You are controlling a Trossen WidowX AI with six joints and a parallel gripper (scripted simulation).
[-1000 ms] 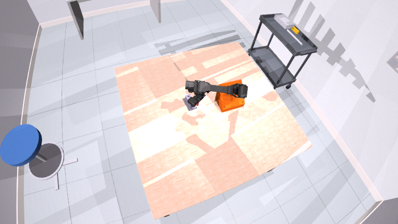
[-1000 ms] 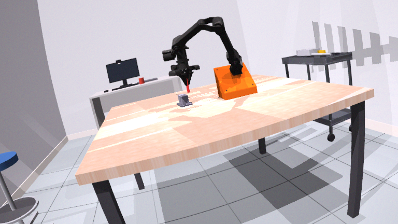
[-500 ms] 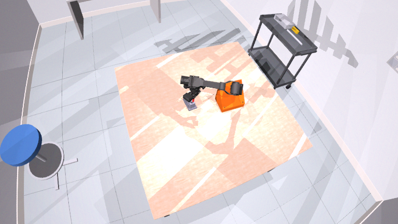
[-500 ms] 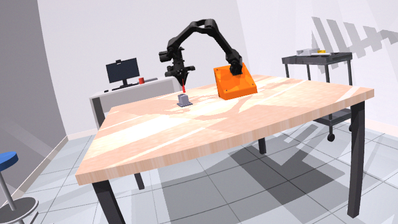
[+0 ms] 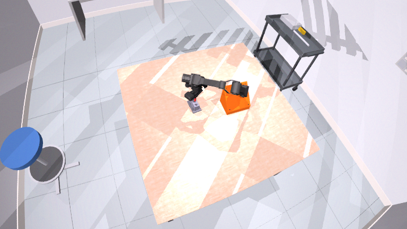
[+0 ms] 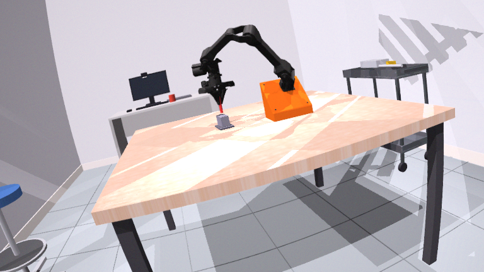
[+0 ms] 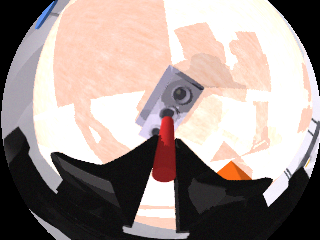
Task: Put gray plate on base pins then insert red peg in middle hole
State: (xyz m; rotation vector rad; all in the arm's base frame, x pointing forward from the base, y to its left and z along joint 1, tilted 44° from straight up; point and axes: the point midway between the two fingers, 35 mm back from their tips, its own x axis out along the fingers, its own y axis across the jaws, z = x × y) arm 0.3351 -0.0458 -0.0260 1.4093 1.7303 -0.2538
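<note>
My gripper tip is right at the red peg. The rest, counted from my gripper tip: gray plate (70 mm below); then dark base (100 mm below).
</note>
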